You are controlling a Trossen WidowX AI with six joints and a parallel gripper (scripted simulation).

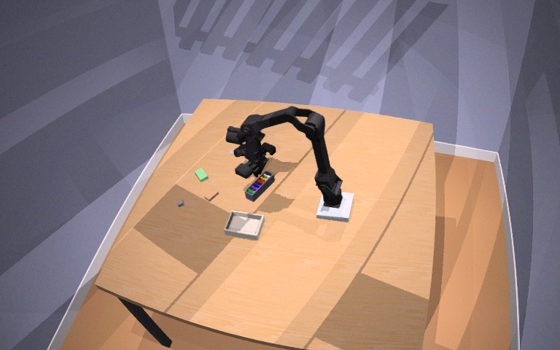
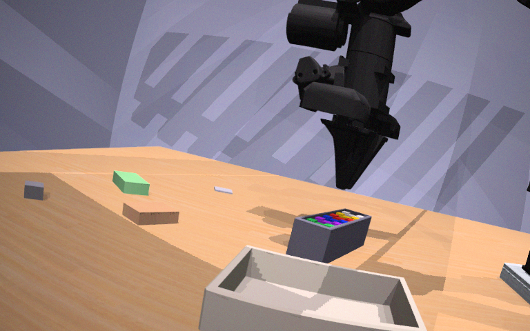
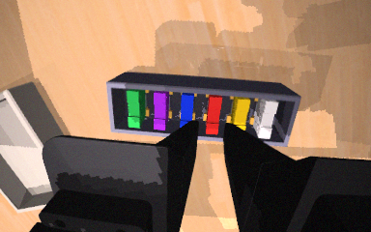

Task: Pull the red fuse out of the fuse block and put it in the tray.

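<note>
The red fuse lies 1 cm behind my gripper tip and 5 cm below it. Also, from my gripper tip: tray (2 cm behind, 21 cm to the left, 7 cm below); thin grey piece (20 cm ahead, 18 cm to the right, 7 cm below); brown block (18 cm ahead, 10 cm to the left, 7 cm below).
</note>
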